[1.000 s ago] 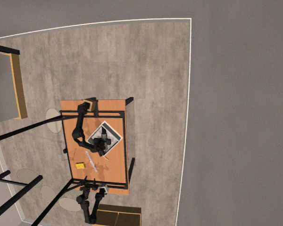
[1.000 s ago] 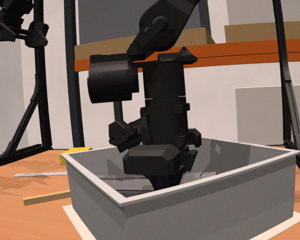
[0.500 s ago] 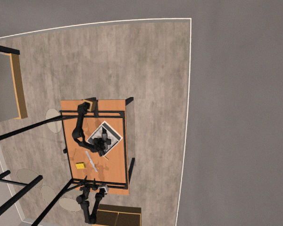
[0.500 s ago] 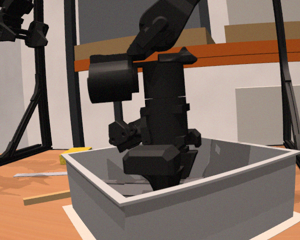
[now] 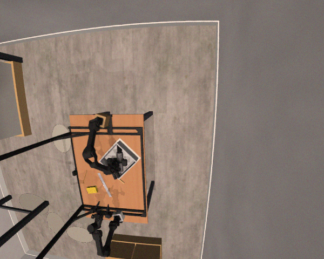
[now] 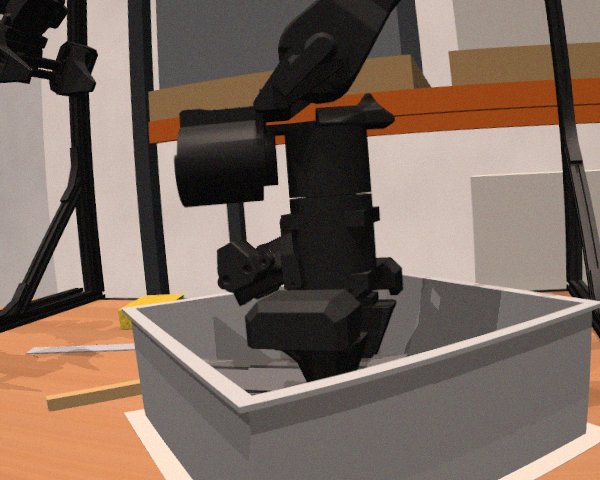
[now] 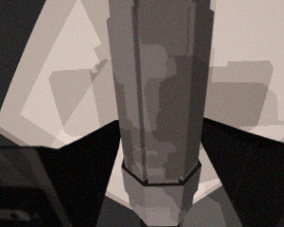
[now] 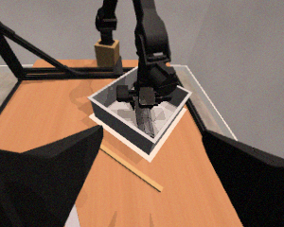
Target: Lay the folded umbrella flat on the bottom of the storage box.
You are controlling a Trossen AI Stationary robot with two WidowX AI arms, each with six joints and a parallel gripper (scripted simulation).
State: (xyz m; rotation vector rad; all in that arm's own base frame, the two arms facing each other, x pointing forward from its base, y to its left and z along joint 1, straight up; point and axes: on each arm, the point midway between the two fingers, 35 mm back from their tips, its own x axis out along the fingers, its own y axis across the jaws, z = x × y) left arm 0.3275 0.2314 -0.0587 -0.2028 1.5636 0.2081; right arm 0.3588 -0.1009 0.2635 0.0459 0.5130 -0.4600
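Right now my left hand is 1 cm above the storage box. The rest, counted from my left hand: folded umbrella (2 cm below); thin wooden stick (18 cm to the right, 11 cm behind, 5 cm below); metal ruler (31 cm to the right, 23 cm behind, 5 cm below).
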